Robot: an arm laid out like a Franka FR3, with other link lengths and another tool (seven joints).
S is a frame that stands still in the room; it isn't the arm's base.
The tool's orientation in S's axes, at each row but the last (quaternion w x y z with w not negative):
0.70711, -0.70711, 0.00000, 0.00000
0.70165, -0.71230, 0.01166, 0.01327
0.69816, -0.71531, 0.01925, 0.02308
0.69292, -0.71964, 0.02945, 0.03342
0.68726, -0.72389, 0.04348, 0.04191
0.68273, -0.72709, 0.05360, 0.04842
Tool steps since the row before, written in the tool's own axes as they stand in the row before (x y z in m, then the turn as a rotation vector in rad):
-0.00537, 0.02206, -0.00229, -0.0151, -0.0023, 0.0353
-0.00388, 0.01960, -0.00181, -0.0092, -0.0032, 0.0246
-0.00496, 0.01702, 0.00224, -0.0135, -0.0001, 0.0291
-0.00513, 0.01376, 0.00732, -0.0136, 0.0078, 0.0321
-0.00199, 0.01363, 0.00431, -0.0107, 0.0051, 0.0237
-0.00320, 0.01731, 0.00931, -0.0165, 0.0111, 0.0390
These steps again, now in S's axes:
-0.00537, -0.00229, -0.02206, -0.0151, 0.0353, 0.0023
-0.00456, -0.00211, -0.01942, -0.0091, 0.0246, 0.0032
-0.00598, 0.00180, -0.01674, -0.0136, 0.0290, 0.0002
-0.00638, 0.00677, -0.01351, -0.0145, 0.0317, -0.0078
-0.00362, 0.00361, -0.01350, -0.0113, 0.0235, -0.0050
-0.00563, 0.00826, -0.01722, -0.0178, 0.0384, -0.0111

